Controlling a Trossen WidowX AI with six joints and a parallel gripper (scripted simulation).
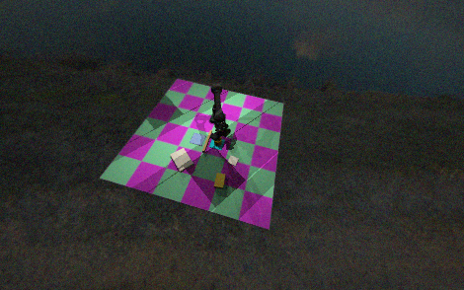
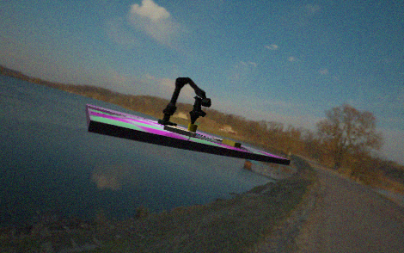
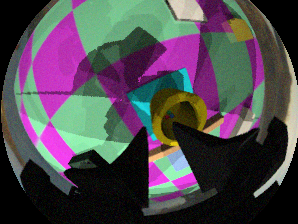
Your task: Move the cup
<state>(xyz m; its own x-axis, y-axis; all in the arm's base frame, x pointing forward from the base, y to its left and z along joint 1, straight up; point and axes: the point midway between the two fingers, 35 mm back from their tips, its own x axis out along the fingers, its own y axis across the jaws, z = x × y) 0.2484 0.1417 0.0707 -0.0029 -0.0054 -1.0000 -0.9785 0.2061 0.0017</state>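
The yellow cup lies 40 mm below my gripper tip, 20 mm ahead of it and 10 mm to the right of it. From my gripper tip the other things lie so: thin orange strip: 100 mm to the right, 70 mm below, 40 mm ahead; then pale blue pad: 190 mm to the right, 80 mm below, 60 mm ahead; then cyan pad: 80 mm below, 30 mm ahead, 10 mm to the right.
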